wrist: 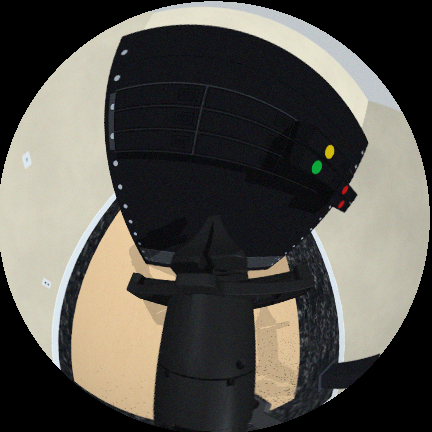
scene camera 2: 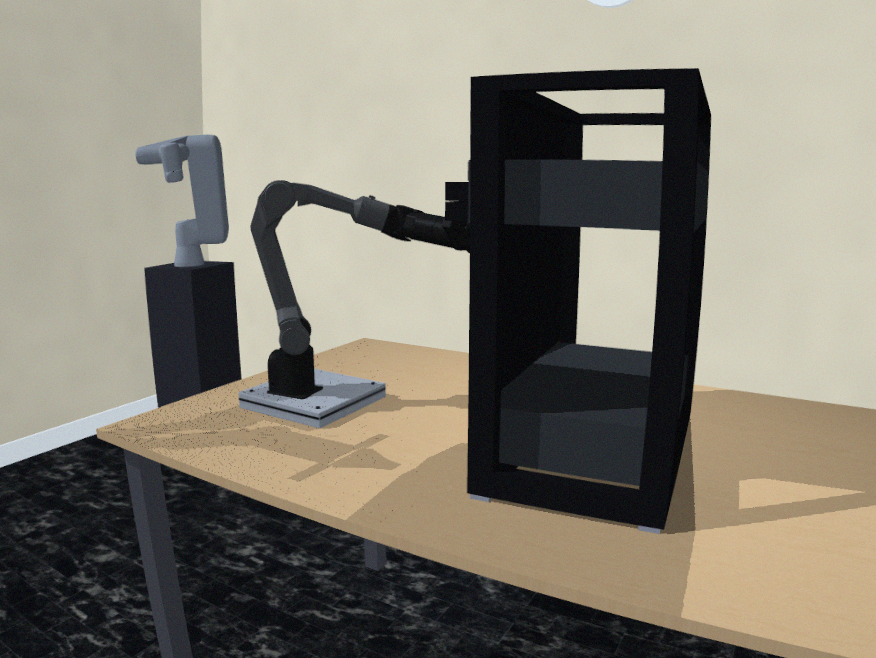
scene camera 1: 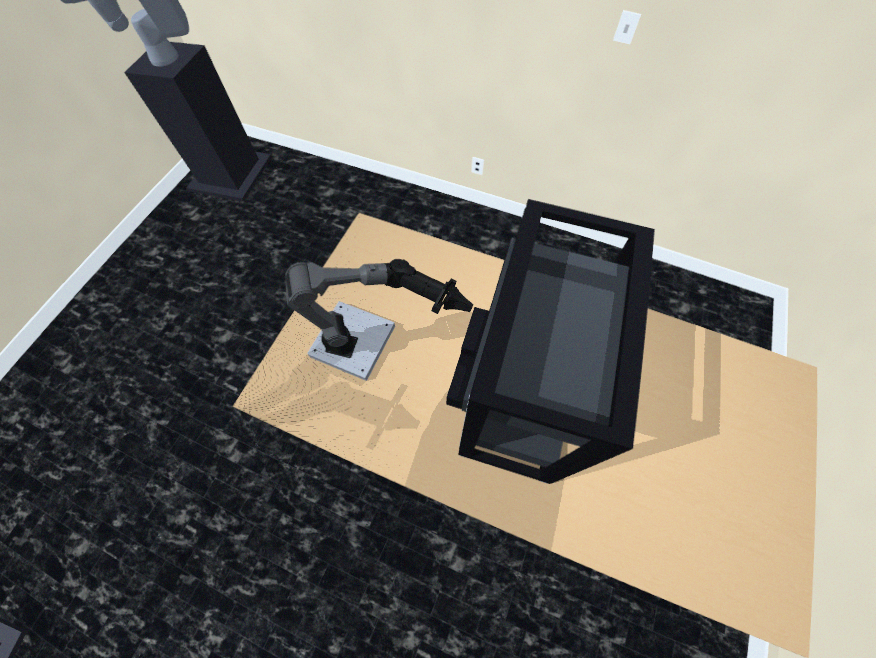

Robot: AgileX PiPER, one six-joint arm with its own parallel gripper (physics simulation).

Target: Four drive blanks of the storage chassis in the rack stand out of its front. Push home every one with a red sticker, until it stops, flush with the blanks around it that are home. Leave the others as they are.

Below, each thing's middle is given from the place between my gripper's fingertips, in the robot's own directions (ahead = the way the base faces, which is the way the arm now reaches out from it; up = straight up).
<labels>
Right now the green-stickered blank (wrist: 300, 156) is 70 mm ahead of my hand, 130 mm to the right of it and 100 mm above it. The rest, counted from my hand: yellow-stickered blank (scene camera 1: 471, 343): 70 mm ahead, 130 mm to the right, 130 mm above.
</labels>
